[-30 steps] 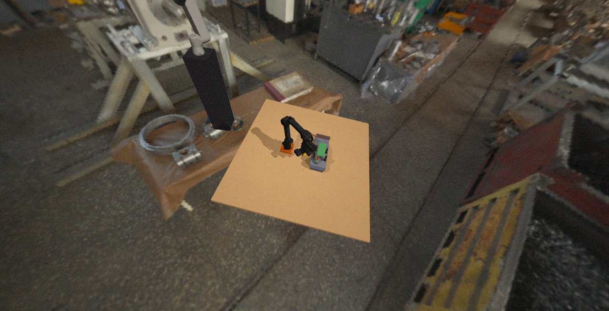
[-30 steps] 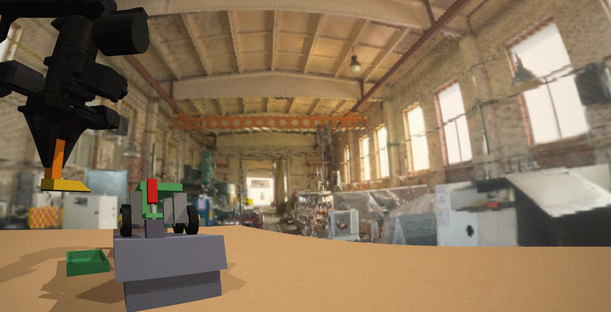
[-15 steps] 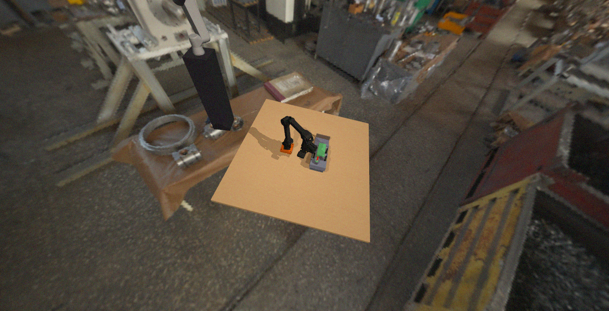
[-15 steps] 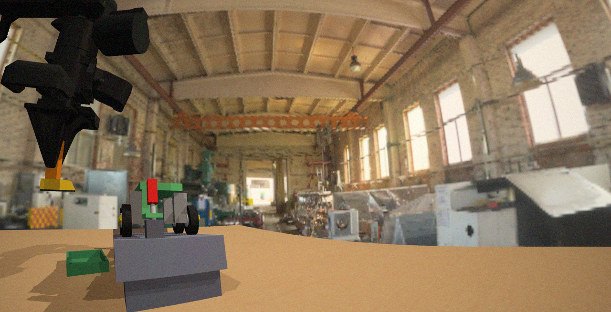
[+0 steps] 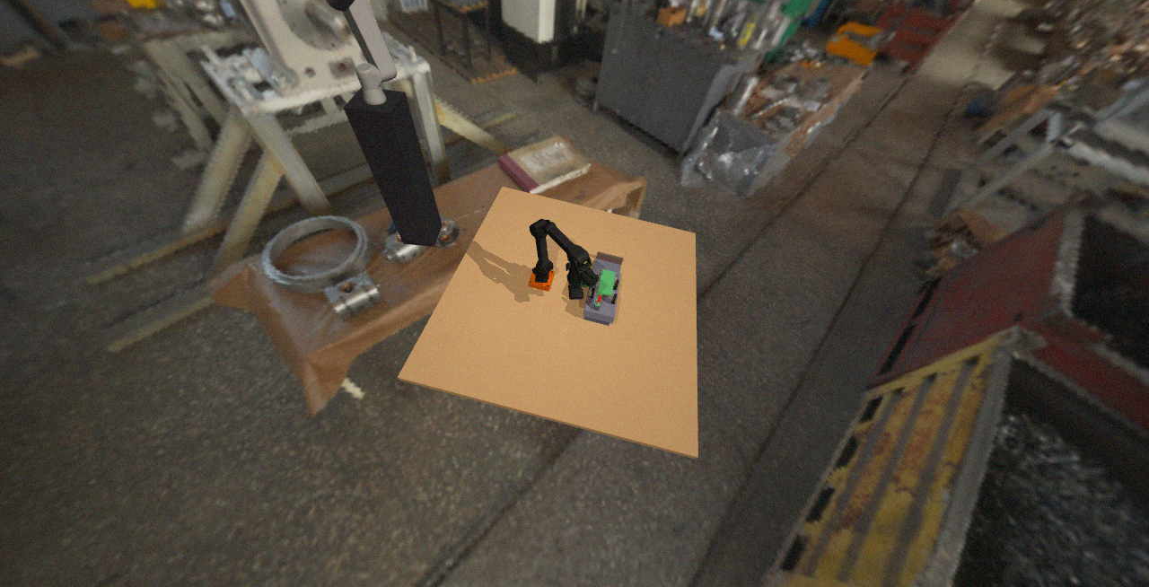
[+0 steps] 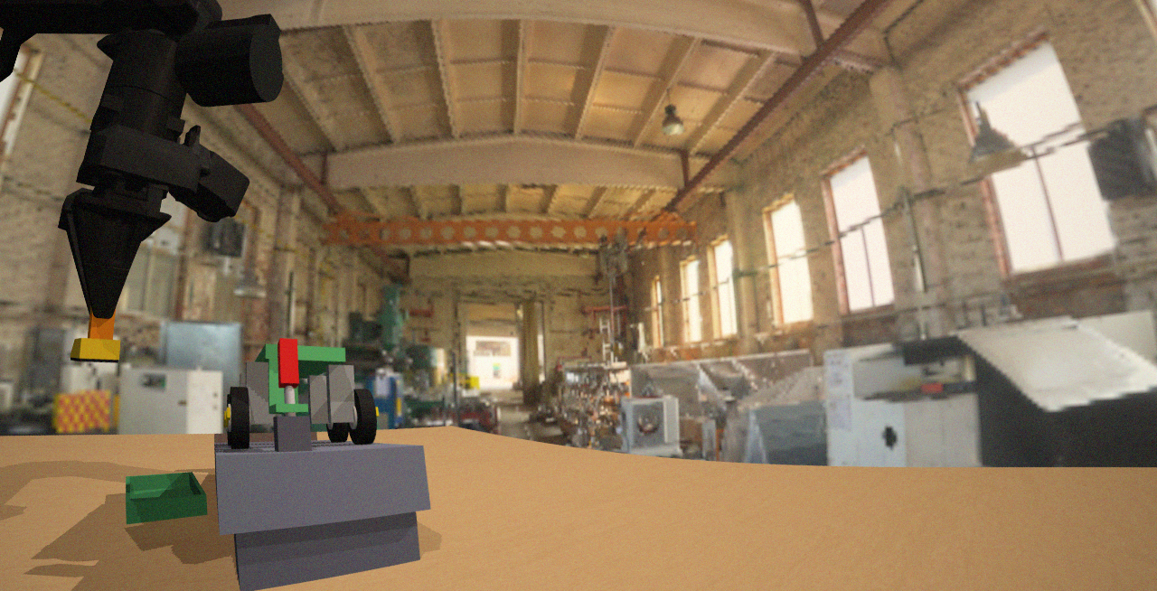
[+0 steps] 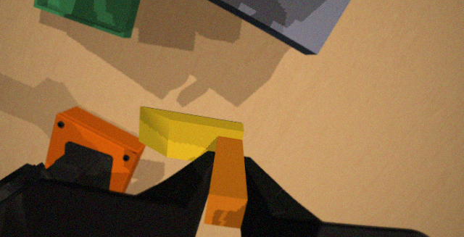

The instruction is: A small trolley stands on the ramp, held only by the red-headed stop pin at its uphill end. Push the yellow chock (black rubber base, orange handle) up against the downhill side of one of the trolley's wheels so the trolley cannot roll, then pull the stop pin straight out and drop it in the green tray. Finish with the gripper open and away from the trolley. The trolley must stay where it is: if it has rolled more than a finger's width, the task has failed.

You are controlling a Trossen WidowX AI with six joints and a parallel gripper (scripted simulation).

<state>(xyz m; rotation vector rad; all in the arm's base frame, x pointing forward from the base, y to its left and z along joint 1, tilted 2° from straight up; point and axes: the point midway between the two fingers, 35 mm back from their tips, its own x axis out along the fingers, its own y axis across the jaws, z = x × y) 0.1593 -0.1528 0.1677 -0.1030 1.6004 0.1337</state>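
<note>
The yellow chock is 20 mm to the left of my gripper tip and 10 mm below it. The rest, counted from my gripper tip: ramp (170 mm ahead, 80 mm to the left, 130 mm below); then green trolley (170 mm ahead, 70 mm to the left, 60 mm below); then stop pin (130 mm ahead, 20 mm to the right, 40 mm below).
</note>
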